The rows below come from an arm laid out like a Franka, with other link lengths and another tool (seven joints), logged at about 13 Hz.
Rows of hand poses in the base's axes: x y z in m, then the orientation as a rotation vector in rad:
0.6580, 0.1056, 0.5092, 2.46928, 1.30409, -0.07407
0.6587, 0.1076, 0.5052, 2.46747, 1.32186, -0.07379
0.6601, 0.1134, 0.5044, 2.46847, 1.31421, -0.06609
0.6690, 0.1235, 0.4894, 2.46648, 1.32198, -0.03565
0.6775, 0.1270, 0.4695, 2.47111, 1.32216, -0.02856
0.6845, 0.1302, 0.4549, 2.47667, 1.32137, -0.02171
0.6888, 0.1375, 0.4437, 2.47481, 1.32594, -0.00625
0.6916, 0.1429, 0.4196, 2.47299, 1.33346, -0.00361
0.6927, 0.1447, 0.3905, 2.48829, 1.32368, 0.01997
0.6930, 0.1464, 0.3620, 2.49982, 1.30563, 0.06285
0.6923, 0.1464, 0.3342, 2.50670, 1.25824, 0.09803
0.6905, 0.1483, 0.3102, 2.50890, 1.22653, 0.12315
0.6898, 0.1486, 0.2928, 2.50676, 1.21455, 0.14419
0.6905, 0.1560, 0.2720, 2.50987, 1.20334, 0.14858
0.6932, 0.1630, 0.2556, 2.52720, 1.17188, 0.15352
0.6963, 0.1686, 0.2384, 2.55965, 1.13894, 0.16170
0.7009, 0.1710, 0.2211, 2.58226, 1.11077, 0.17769
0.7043, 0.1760, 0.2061, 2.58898, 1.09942, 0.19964
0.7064, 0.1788, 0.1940, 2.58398, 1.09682, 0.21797
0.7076, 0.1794, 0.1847, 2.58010, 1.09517, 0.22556
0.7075, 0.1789, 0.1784, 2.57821, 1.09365, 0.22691
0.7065, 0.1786, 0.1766, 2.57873, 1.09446, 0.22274
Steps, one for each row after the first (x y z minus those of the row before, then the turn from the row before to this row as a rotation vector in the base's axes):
0.0007, 0.0020, -0.0040, 0.00543, 0.00479, 0.01135
0.0014, 0.0058, -0.0008, 0.00024, -0.00685, -0.00402
0.0089, 0.0101, -0.0150, 0.01086, -0.01711, 0.00905
0.0085, 0.0035, -0.0199, 0.00605, -0.00265, -0.00060
0.0070, 0.0032, -0.0146, 0.00637, -0.00246, -0.00153
0.0043, 0.0073, -0.0112, 0.00519, -0.00872, 0.00520
0.0028, 0.0054, -0.0241, 0.00218, 0.00008, 0.00549
0.0011, 0.0018, -0.0291, 0.01645, -0.01173, -0.00824
0.0003, 0.0017, -0.0285, 0.01719, -0.02712, -0.00991
-0.0007, 0.0000, -0.0278, 0.00142, -0.03278, -0.02768
-0.0018, 0.0019, -0.0240, 0.00010, -0.02366, -0.01776
-0.0007, 0.0003, -0.0174, 0.00168, -0.01703, -0.00450
0.0007, 0.0074, -0.0208, 0.00067, -0.00472, -0.00749
0.0027, 0.0070, -0.0164, 0.00679, -0.00541, -0.02415
0.0031, 0.0056, -0.0172, 0.02062, -0.00191, -0.02828
0.0046, 0.0024, -0.0173, 0.01660, -0.00875, -0.02170
0.0034, 0.0050, -0.0150, 0.00982, -0.01378, -0.00636
0.0021, 0.0028, -0.0121, 0.00105, -0.01365, 0.00149
0.0012, 0.0006, -0.0093, -0.00124, -0.00646, 0.00061
-0.0001, -0.0005, -0.0063, -0.00157, -0.00190, -0.00046
-0.0010, -0.0003, -0.0018, -0.00074, 0.00293, -0.00008

